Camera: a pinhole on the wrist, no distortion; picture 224 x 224 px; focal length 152.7 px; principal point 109.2 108.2 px. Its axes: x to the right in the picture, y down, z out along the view. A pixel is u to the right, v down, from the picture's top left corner.
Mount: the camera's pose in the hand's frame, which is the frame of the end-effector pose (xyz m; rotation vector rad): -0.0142 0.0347 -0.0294 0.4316 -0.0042 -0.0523
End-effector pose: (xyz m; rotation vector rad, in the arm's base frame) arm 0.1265 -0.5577 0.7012 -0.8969 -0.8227 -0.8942
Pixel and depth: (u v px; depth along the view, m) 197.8 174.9 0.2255
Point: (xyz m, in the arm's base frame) 0.1473 -0.3905 0.8817
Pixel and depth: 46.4 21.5 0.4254
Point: -0.3257 -0.3876 0.7225
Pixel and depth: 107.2 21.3 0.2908
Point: -0.1327 -0.4809 0.8076
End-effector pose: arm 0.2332 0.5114 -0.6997 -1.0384 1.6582 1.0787
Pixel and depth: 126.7 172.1 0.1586
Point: 0.2376 0.6526 -0.7324
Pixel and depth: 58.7 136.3 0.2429
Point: 0.3263 0.7212 -0.6639
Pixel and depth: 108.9 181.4 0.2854
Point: 0.2632 0.7957 -0.7483
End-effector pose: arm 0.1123 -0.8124 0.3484 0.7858 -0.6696 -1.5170
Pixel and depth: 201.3 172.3 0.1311
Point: 0.0362 -0.8837 0.4300
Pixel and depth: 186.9 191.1 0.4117
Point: -0.2096 -1.0308 0.6351
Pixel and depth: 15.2 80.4 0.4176
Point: -0.2524 -0.5250 0.4118
